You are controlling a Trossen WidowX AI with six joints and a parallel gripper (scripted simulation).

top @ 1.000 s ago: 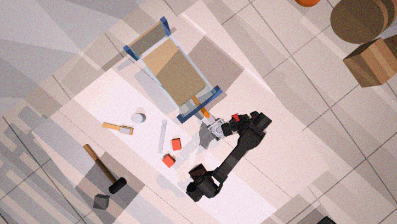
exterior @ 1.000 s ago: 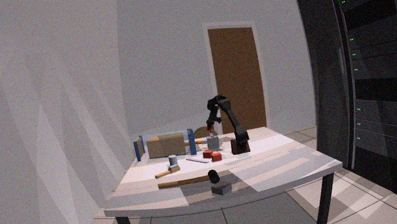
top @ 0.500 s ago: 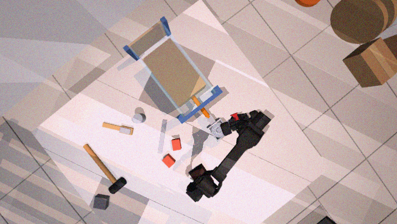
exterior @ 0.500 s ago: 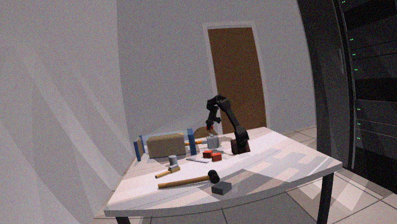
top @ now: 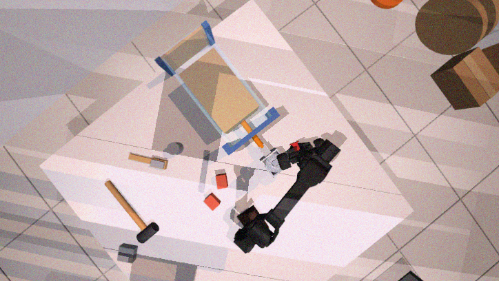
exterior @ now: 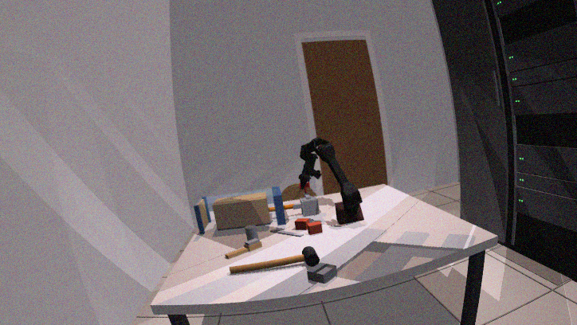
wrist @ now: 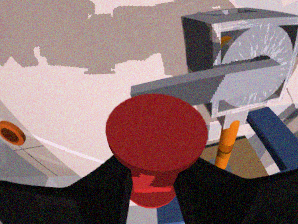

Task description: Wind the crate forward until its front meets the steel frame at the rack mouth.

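My gripper tip is now 10 mm past the grey crank bar, 40 mm to the right of it and 30 mm above it. Also, from my gripper tip: grey winch: 30 mm behind, 100 mm to the left, 100 mm below; then red knob: 20 mm behind, 10 mm to the left; then blue steel frame: 150 mm ahead, 100 mm to the left, 20 mm below.
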